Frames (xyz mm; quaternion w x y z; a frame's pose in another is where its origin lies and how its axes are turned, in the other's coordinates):
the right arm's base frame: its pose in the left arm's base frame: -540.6 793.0 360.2 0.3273 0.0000 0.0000 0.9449
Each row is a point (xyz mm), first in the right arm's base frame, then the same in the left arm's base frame.
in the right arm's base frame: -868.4 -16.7 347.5
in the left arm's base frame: 152.1 269.0 707.7
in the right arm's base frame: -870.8 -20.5 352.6
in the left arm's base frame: 156.3 270.5 712.8
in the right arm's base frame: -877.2 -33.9 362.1
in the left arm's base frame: 169.6 277.0 722.3
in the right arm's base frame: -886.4 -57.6 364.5
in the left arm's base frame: 191.5 290.0 724.7
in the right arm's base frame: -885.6 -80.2 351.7
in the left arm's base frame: 204.9 308.2 711.9
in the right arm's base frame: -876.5 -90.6 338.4
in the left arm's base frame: 204.1 322.0 698.6
